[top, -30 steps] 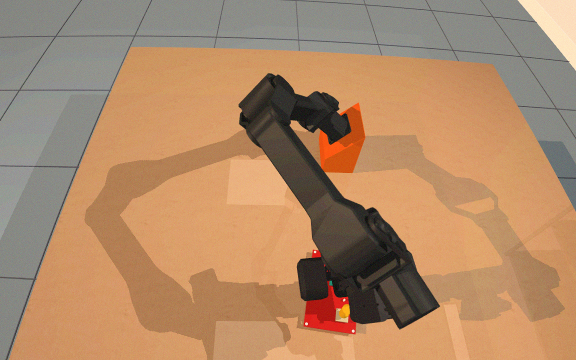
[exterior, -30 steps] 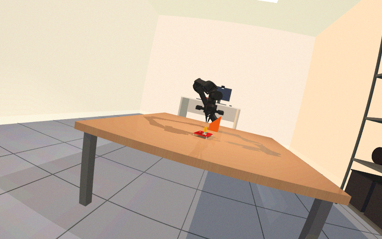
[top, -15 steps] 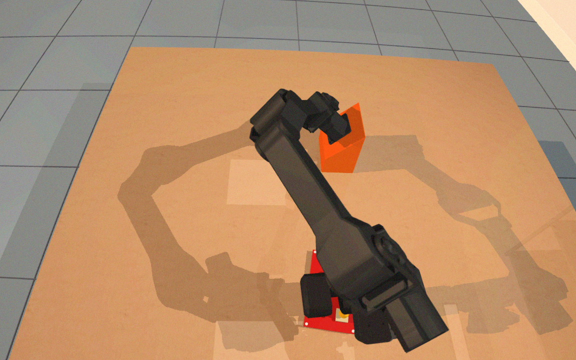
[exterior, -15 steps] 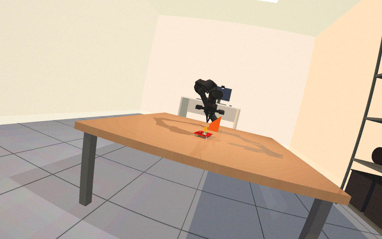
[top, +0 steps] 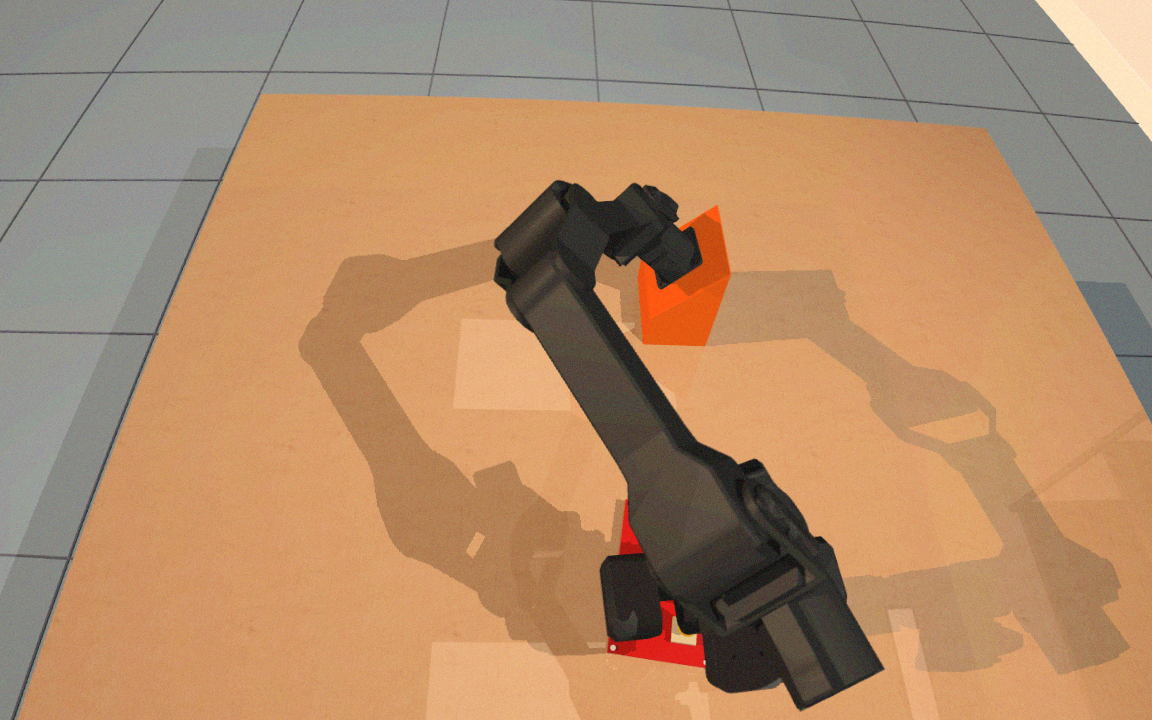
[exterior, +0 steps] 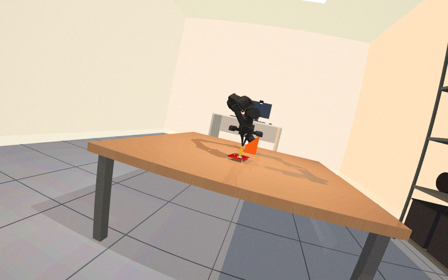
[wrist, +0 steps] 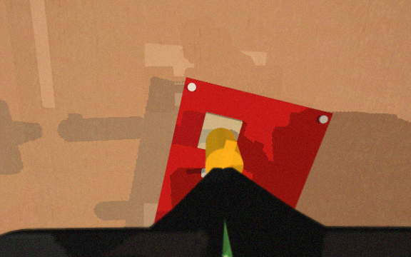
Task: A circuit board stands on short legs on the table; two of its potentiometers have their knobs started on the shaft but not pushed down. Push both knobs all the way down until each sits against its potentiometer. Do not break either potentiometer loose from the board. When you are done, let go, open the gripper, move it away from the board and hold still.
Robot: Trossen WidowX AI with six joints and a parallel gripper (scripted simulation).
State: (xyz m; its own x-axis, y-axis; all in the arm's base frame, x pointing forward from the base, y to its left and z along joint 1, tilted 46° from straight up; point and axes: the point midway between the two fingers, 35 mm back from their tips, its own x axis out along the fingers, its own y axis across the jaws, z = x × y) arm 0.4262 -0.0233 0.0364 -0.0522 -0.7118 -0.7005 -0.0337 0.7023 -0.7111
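The yellow knob lies 30 mm below my gripper tip. From my gripper tip the other things lie so: green knob (70 mm behind, 40 mm below).
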